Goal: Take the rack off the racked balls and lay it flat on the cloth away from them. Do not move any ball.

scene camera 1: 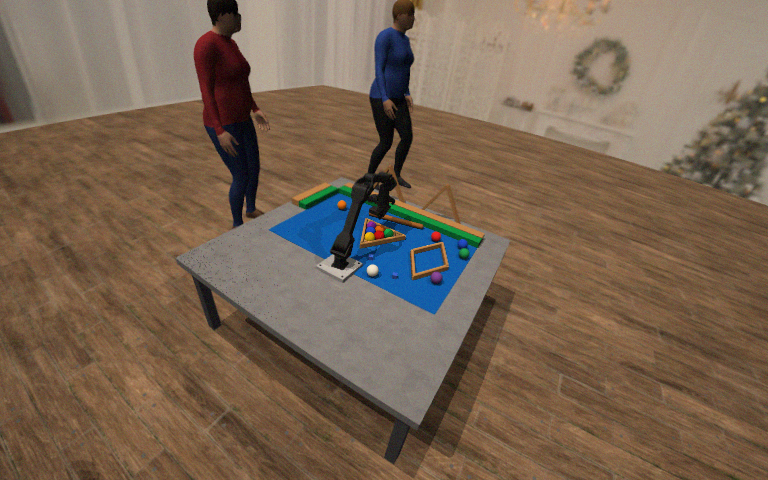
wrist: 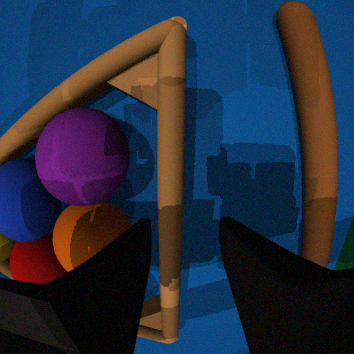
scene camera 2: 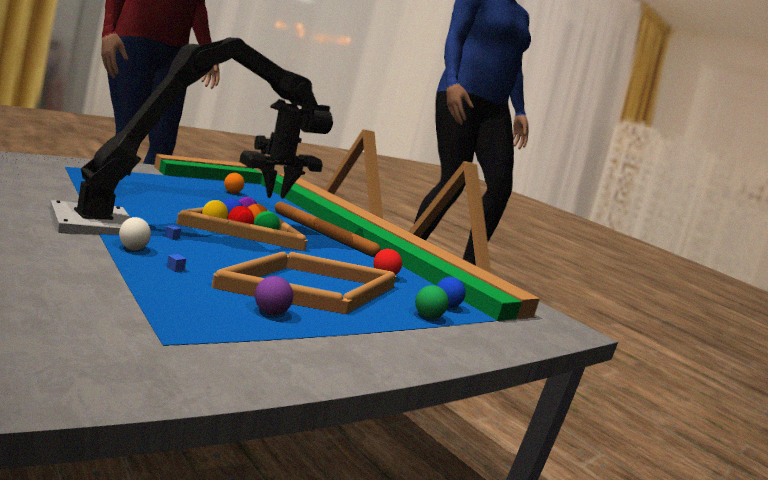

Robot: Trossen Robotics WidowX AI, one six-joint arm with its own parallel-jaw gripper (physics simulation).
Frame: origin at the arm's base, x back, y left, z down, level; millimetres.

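Seen in the pictures: gripper, between the fingertips: (scene camera 1: pixel 381 218) (wrist: pixel 185 226) (scene camera 2: pixel 275 197); arm's base, origin of its link: (scene camera 1: pixel 340 264) (scene camera 2: pixel 93 214).
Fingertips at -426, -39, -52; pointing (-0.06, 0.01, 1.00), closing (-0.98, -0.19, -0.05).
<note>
Pixels of each thing's top centre, then the offset from my fingertips to it, as dx, dy, dz. Level surfaces: height alone.
- wooden triangle rack, centre of its top: (wrist: pixel 79 194) (scene camera 2: pixel 249 211) (scene camera 1: pixel 374 227) +58, +13, +36
- blue cloth, height of its surface: dz +66
- brown rod, centre of its top: (wrist: pixel 329 223) (scene camera 2: pixel 324 220) (scene camera 1: pixel 396 217) -117, -57, +37
- wooden diamond frame, centre of its top: (scene camera 2: pixel 314 271) (scene camera 1: pixel 429 256) +169, -338, +36
- purple ball, centre of its top: (scene camera 2: pixel 277 277) (scene camera 1: pixel 437 273) +310, -407, +10
A wooden triangle rack (scene camera 1: pixel 385 242) (scene camera 2: pixel 243 231) (wrist: pixel 171 140) lies flat on the blue cloth (scene camera 1: pixel 407 288) (scene camera 2: pixel 198 305) around the racked balls: yellow (scene camera 1: pixel 369 236) (scene camera 2: pixel 215 210), red (scene camera 2: pixel 240 214) (wrist: pixel 35 260), blue (wrist: pixel 25 200), purple (scene camera 2: pixel 247 201) (wrist: pixel 82 156), orange (wrist: pixel 87 235) and green (scene camera 1: pixel 388 232) (scene camera 2: pixel 266 220). My gripper (scene camera 1: pixel 378 213) (scene camera 2: pixel 276 195) (wrist: pixel 185 226) is open and empty, pointing down above the rack's far side bar. In the wrist view that bar runs between the fingertips, nearer the left one. The left finger partly covers the orange ball. The green racked ball is hidden there.
A brown rod (scene camera 2: pixel 328 227) (wrist: pixel 320 150) lies between the rack and the green rail (scene camera 2: pixel 396 242). A wooden diamond frame (scene camera 2: pixel 322 298) lies near a purple ball (scene camera 2: pixel 274 295). Loose balls are red (scene camera 2: pixel 387 261), green (scene camera 2: pixel 431 302), blue (scene camera 2: pixel 451 292), orange (scene camera 2: pixel 233 182) and white (scene camera 2: pixel 134 233).
</note>
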